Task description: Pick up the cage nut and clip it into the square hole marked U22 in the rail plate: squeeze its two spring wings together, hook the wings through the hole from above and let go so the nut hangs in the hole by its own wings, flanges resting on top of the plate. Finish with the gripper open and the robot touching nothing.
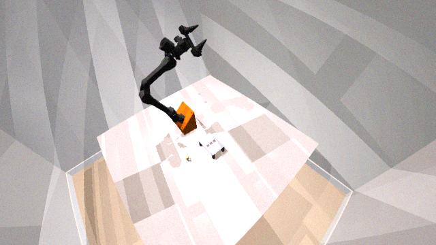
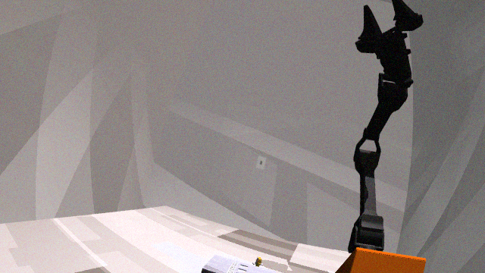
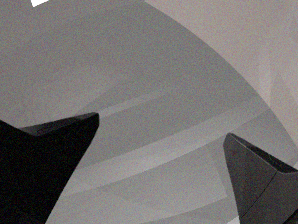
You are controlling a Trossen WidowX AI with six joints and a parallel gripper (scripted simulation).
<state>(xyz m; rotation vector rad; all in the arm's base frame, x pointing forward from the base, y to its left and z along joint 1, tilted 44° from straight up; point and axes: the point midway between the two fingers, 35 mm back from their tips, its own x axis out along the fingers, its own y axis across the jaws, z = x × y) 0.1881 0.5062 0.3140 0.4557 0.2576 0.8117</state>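
Now: the brass cage nut 120 mm ahead of my gripper tip, 340 mm to the right of it and 690 mm below it.
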